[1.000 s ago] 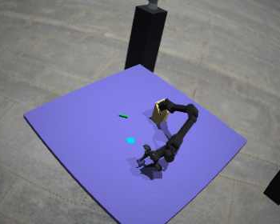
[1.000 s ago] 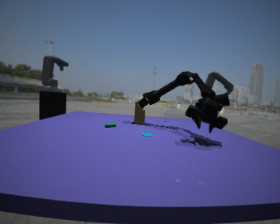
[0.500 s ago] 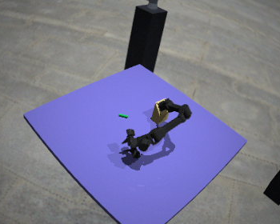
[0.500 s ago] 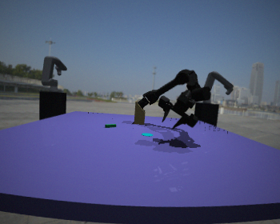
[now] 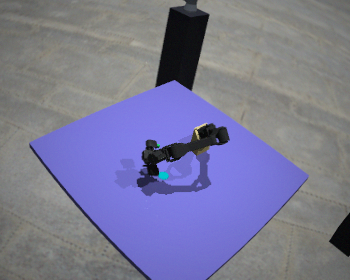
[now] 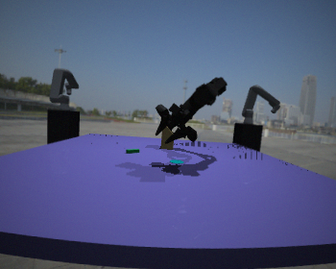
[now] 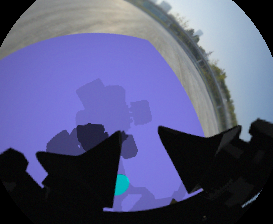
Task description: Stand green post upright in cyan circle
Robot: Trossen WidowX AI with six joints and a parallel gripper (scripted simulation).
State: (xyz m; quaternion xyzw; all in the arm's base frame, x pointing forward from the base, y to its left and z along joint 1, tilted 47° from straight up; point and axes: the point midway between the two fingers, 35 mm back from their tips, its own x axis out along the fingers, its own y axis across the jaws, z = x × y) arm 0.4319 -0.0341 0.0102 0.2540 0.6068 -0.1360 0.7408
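The green post lies 23 cm behind my gripper tip, 13 cm to the right of it and 10 cm below it. Round my gripper tip: cyan circle: 10 cm behind, 8 cm to the left, 11 cm below.
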